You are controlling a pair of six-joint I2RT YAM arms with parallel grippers.
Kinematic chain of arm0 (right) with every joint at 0, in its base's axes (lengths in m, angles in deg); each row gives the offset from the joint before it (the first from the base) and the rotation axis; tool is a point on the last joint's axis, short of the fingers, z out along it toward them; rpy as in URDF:
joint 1: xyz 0 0 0.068 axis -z
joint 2: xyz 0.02 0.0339 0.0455 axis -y
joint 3: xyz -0.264 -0.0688 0 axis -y
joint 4: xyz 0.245 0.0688 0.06 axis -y
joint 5: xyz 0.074 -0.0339 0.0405 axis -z
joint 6: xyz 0.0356 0 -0.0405 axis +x
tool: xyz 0 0 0 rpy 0 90 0
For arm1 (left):
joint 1: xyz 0 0 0.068 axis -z
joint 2: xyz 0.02 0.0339 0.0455 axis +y
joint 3: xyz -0.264 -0.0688 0 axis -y
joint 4: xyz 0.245 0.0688 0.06 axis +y
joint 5: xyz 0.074 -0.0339 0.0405 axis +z
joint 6: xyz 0.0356 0 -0.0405 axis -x
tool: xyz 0 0 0 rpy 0 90 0
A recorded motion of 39 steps. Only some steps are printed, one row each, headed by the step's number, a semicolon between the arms.
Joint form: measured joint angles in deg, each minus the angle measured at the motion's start. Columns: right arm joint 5, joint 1, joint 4, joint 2, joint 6, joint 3; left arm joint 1, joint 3, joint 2, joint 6, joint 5, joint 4.
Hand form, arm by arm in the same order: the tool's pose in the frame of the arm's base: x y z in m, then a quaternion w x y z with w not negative. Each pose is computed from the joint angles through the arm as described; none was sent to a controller.
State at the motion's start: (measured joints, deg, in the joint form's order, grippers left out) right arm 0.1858 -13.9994 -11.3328 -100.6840 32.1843 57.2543; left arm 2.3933 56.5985 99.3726 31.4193 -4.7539 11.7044
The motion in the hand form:
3: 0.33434 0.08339 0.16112 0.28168 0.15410 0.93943 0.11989; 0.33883 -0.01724 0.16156 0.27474 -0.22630 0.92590 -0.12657
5: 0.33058 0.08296 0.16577 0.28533 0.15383 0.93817 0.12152; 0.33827 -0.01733 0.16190 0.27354 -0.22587 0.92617 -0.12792
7: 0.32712 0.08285 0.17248 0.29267 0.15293 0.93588 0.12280; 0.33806 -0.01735 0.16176 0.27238 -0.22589 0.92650 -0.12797
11: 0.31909 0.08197 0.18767 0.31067 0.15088 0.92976 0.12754; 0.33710 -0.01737 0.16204 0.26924 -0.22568 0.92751 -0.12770
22: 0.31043 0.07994 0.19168 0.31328 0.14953 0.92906 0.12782; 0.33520 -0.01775 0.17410 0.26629 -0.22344 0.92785 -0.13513
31: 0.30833 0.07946 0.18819 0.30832 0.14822 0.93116 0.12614; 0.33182 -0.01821 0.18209 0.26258 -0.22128 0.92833 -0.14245
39: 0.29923 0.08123 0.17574 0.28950 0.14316 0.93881 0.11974; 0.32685 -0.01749 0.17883 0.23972 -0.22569 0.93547 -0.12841
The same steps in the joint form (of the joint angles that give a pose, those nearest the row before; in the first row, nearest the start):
3: -0.02 -0.02 0.22 1.73 0.42 -1.53; 0.00 -1.70 -1.38 0.00 -0.20 0.28
5: 0.02 -0.11 -0.13 3.10 0.48 -2.08; 0.00 -1.75 -1.51 0.00 -0.39 0.46
7: 0.28 -0.26 -0.50 4.70 0.48 -2.43; 0.00 -1.75 -1.51 0.00 -0.44 0.59
11: 0.70 -0.50 -1.14 8.37 0.44 -3.23; 0.00 -1.75 -1.66 -0.04 -0.52 1.11
22: 0.77 -0.55 -1.68 10.73 0.31 -4.74; -0.02 -0.55 -3.32 -0.04 -1.49 4.04
31: 0.66 -0.55 -1.64 10.73 0.15 -5.42; -0.02 -0.11 -4.76 -0.02 -2.45 6.08
39: 0.70 -1.29 -1.62 10.75 0.15 -7.87; -0.02 -0.11 -4.76 -0.15 -1.62 9.20

